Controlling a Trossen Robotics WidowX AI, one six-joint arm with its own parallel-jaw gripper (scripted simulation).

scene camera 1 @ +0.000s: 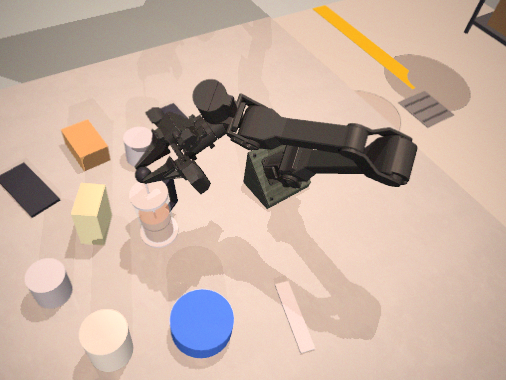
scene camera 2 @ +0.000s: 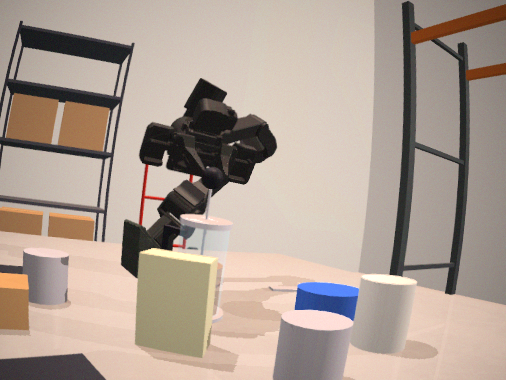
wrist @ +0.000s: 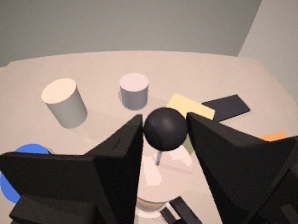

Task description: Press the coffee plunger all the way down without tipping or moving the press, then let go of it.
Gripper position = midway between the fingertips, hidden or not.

Observation:
In view: the gripper (scene camera 2: pixel 214 176), a blue disc (scene camera 1: pixel 201 322), a grey cylinder (scene camera 2: pixel 47 269) and an orange box (scene camera 1: pixel 87 146).
The blue disc shows as well in scene camera 2 (scene camera 2: pixel 341 299). The gripper also shows in scene camera 1 (scene camera 1: pixel 139 175) and in the wrist view (wrist: pixel 164 118).

